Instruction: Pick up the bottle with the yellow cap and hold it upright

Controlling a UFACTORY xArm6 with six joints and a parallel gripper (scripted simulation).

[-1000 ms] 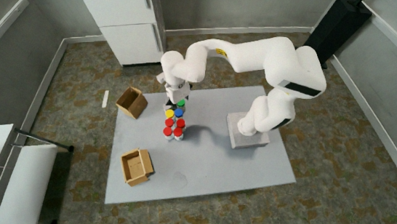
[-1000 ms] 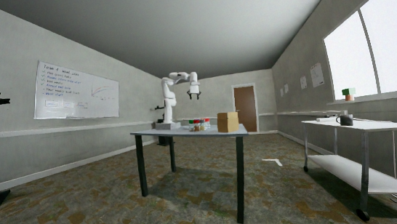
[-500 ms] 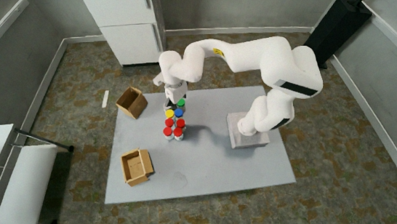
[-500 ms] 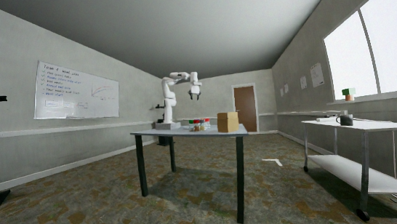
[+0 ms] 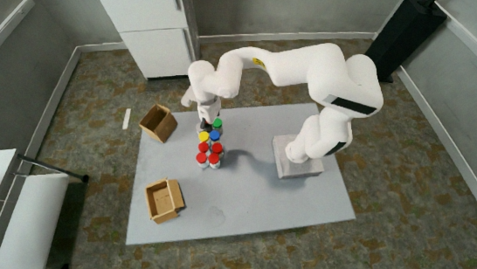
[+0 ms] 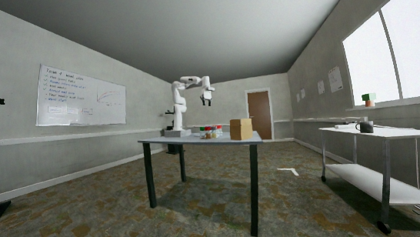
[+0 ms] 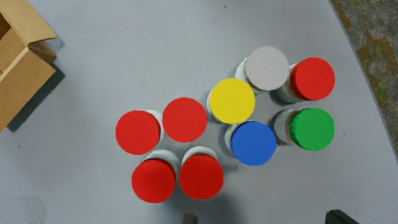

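Right now my hand is 28 cm above the red-capped bottle, 7 cm short of it and 3 cm to the right of it. Round my hand: green-capped bottle (28 cm below, 12 cm to the right, 1 cm ahead).
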